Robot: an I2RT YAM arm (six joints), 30 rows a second.
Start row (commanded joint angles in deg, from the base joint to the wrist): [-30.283, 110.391, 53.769, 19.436, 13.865, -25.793]
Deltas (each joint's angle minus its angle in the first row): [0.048, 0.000, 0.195, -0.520, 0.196, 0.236]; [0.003, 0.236, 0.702, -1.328, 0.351, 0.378]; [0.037, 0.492, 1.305, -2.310, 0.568, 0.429]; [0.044, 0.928, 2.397, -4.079, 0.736, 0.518]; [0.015, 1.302, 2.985, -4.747, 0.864, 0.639]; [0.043, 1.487, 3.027, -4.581, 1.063, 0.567]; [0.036, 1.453, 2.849, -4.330, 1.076, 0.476]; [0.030, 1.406, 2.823, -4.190, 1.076, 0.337]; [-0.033, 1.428, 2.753, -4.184, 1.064, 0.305]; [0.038, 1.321, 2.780, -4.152, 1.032, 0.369]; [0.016, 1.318, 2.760, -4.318, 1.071, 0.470]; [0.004, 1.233, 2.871, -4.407, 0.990, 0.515]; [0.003, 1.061, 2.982, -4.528, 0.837, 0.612]
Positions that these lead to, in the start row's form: [-30.235, 110.391, 53.964, 18.916, 14.061, -25.557]; [-30.280, 110.627, 54.471, 18.108, 14.216, -25.415]; [-30.246, 110.883, 55.074, 17.126, 14.433, -25.364]; [-30.239, 111.319, 56.166, 15.357, 14.601, -25.275]; [-30.268, 111.693, 56.754, 14.689, 14.729, -25.154]; [-30.240, 111.878, 56.796, 14.855, 14.928, -25.226]; [-30.247, 111.844, 56.618, 15.106, 14.941, -25.317]; [-30.253, 111.797, 56.592, 15.246, 14.941, -25.456]; [-30.316, 111.819, 56.522, 15.252, 14.929, -25.488]; [-30.245, 111.712, 56.549, 15.284, 14.897, -25.424]; [-30.267, 111.709, 56.529, 15.118, 14.936, -25.323]; [-30.279, 111.624, 56.640, 15.029, 14.855, -25.278]; [-30.280, 111.452, 56.751, 14.908, 14.702, -25.181]
